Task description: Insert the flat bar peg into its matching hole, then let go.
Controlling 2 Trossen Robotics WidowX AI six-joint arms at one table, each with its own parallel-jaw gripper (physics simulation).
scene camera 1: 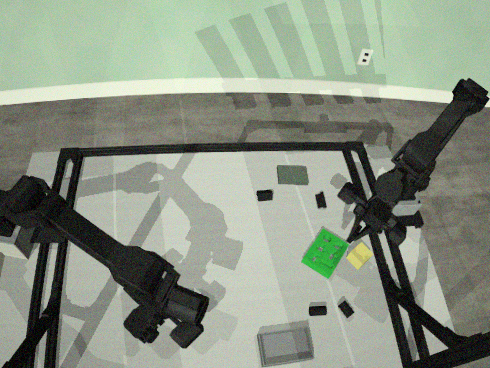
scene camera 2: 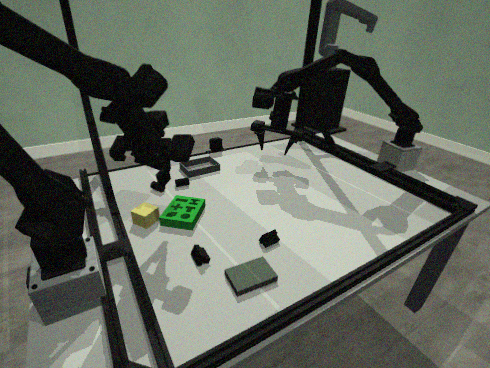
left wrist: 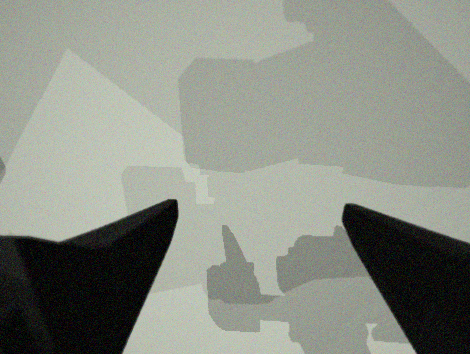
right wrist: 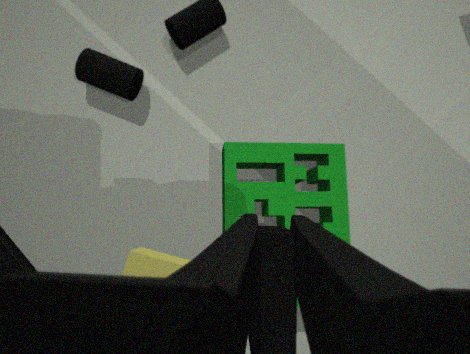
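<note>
The flat bar peg (right wrist: pixel 273 290) is a dark bar, upright between the fingers of my right gripper (right wrist: pixel 273 227) (scene camera 1: pixel 351 239), which is shut on it. The peg's lower end is hidden. The green board (scene camera 1: pixel 328 272) (scene camera 2: pixel 177 226) (right wrist: pixel 285 149) lies flat on the table with several shaped holes. Its plain rectangular slot (right wrist: pixel 250 174) shows at the upper left of the board in the right wrist view. In that view the right fingertips appear over the board's lower holes, away from the slot; they hang above the table. My left gripper (scene camera 2: pixel 274 151) (left wrist: pixel 259 209) is open and empty, far from the board.
A yellow block (scene camera 1: pixel 360 255) (scene camera 2: pixel 145 214) stands beside the board. Two black pegs (right wrist: pixel 109 74) (right wrist: pixel 196 22) lie near it, towards a grey tray (scene camera 2: pixel 202 173). Two more dark pegs (scene camera 2: pixel 269 238) (scene camera 2: pixel 200 255) lie near a grey-green slab (scene camera 1: pixel 292 175) (scene camera 2: pixel 251 276). A black frame borders the table.
</note>
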